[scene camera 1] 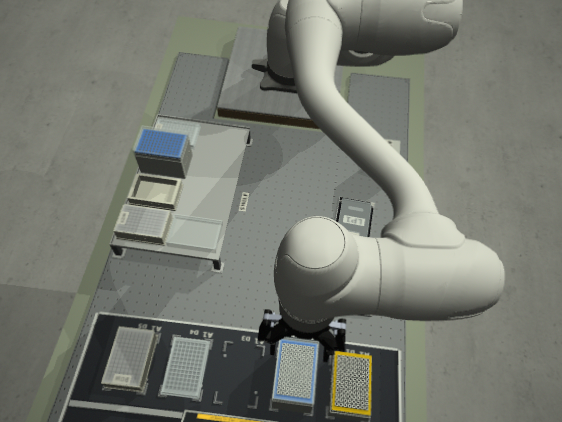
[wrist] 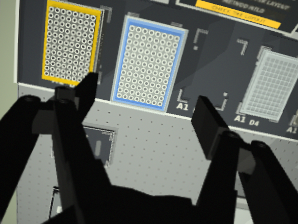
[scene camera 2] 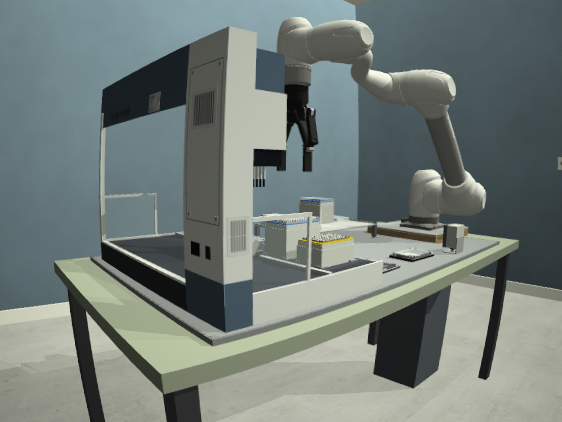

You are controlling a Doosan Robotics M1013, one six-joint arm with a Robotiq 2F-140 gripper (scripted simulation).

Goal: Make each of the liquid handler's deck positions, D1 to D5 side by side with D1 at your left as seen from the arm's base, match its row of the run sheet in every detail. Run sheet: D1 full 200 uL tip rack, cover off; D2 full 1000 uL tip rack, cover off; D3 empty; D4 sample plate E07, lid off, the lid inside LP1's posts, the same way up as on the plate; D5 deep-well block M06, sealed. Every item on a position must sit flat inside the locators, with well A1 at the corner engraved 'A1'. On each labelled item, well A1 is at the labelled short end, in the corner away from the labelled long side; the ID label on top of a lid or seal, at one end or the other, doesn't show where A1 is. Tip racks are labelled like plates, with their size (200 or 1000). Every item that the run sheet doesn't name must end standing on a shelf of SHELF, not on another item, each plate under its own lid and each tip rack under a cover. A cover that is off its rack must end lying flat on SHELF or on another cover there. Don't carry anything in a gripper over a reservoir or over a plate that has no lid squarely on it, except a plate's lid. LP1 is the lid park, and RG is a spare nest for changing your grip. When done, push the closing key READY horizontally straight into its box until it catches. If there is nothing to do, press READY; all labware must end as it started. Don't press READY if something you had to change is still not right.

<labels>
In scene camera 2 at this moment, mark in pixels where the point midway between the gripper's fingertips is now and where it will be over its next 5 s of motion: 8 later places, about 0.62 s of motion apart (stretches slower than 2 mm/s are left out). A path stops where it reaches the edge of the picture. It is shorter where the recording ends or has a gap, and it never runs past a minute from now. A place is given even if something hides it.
My gripper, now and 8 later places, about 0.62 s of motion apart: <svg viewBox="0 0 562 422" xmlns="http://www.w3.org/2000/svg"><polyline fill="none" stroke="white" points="293,171 293,176 293,185 293,196 293,205 293,216 292,223 293,221 293,210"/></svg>
</labels>
